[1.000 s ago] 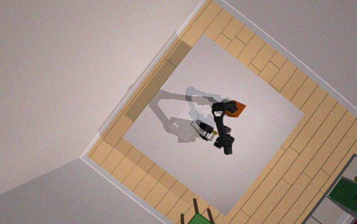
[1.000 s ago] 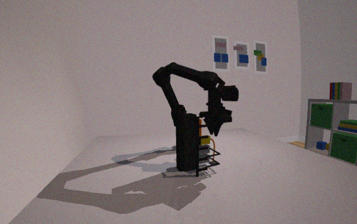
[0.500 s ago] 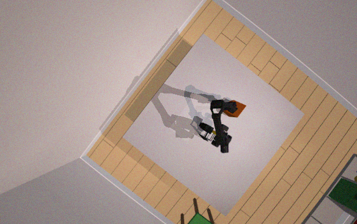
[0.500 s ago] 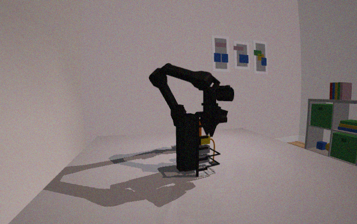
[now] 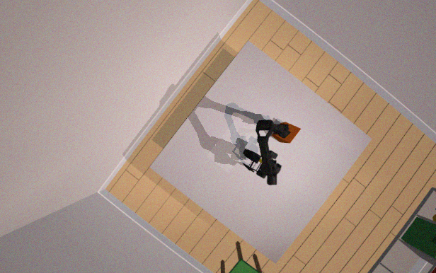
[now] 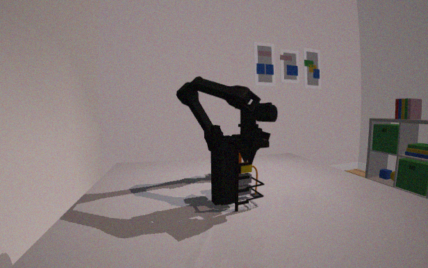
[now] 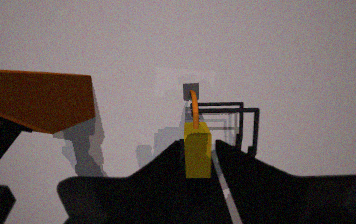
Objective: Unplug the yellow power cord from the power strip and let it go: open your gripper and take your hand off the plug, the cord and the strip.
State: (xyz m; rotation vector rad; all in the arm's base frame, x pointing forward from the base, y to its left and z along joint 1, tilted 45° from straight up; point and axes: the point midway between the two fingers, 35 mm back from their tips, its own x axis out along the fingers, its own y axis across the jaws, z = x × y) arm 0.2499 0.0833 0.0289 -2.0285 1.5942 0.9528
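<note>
My gripper tip is now 1 cm short of the yellow plug and 3 cm to the left of it.
</note>
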